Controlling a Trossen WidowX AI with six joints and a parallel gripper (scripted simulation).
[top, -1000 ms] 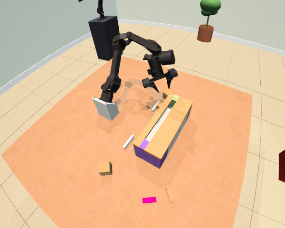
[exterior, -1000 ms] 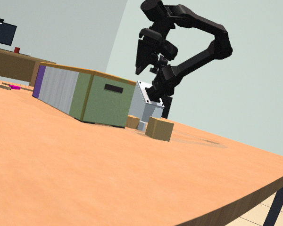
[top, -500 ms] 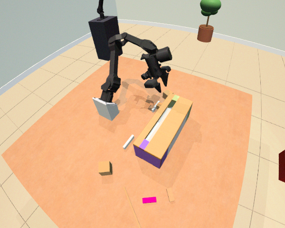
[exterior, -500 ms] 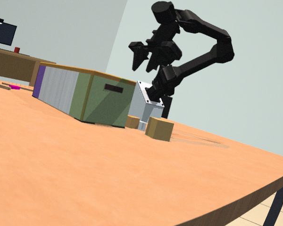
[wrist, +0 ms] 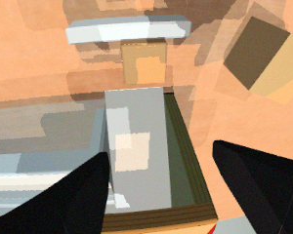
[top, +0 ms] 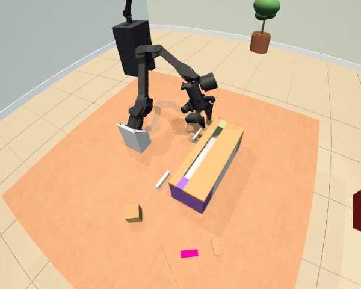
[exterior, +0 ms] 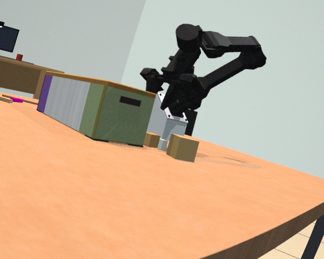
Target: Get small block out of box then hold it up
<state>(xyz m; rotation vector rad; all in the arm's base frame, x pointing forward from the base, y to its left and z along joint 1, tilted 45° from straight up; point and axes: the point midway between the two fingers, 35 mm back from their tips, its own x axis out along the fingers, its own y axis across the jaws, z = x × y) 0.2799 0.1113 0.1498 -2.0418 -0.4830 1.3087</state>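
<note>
My gripper tip is now 2 cm past the tan block and 8 cm above it. Round my gripper tip: long box (5 cm ahead, 16 cm to the right, 4 cm below); then thin stick (13 cm ahead, 58 cm to the right, 9 cm below).
</note>
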